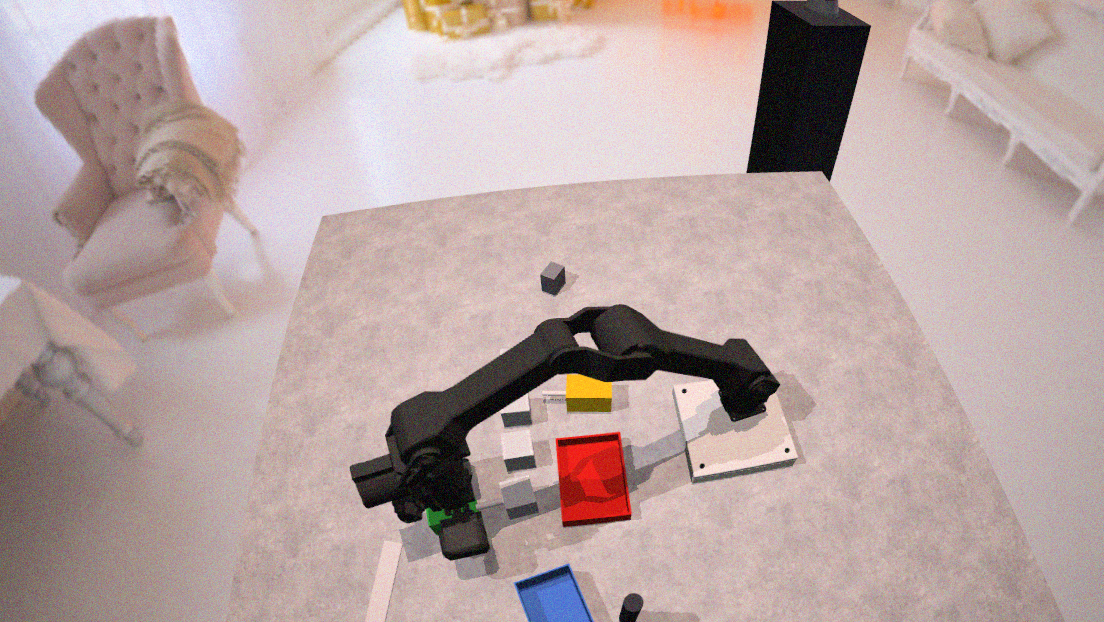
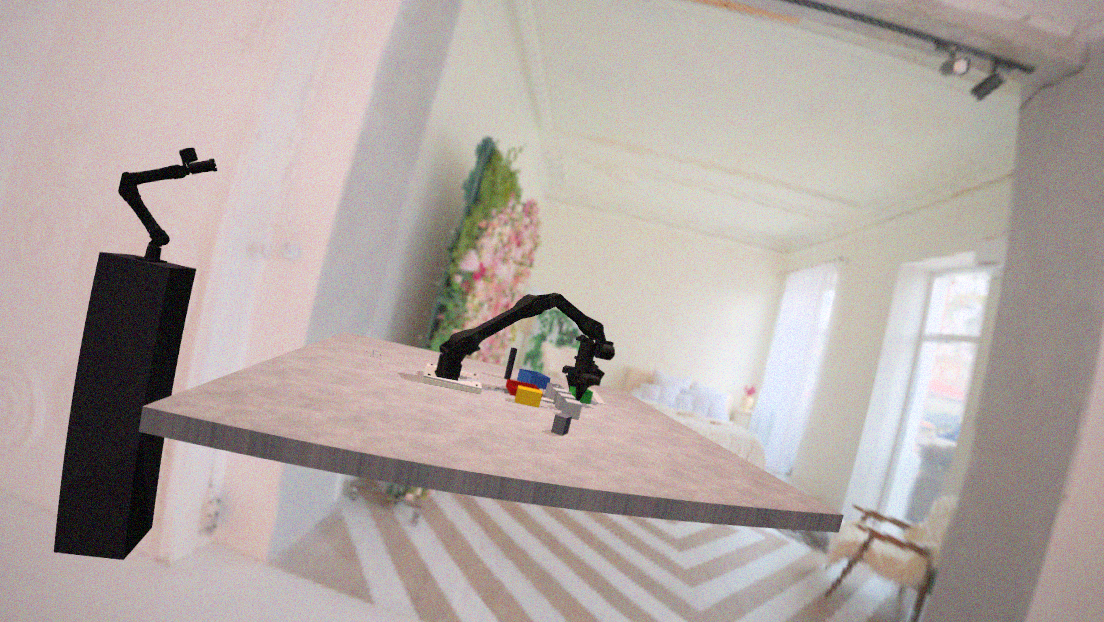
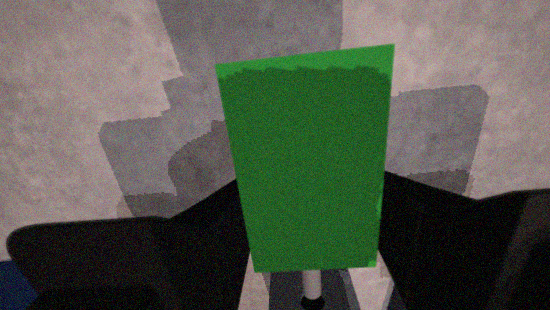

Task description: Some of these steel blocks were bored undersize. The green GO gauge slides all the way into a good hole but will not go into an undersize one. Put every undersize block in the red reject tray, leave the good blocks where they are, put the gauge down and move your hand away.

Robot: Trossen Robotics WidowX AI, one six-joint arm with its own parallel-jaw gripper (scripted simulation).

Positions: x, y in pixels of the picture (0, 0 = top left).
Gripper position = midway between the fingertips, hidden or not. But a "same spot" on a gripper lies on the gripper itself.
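Scene:
My gripper is there in image 1, and image 2 shows it as well, and so does image 3 (302, 174). On my gripper, (image 1: 468, 515) and (image 2: 571, 371) are the same spot.

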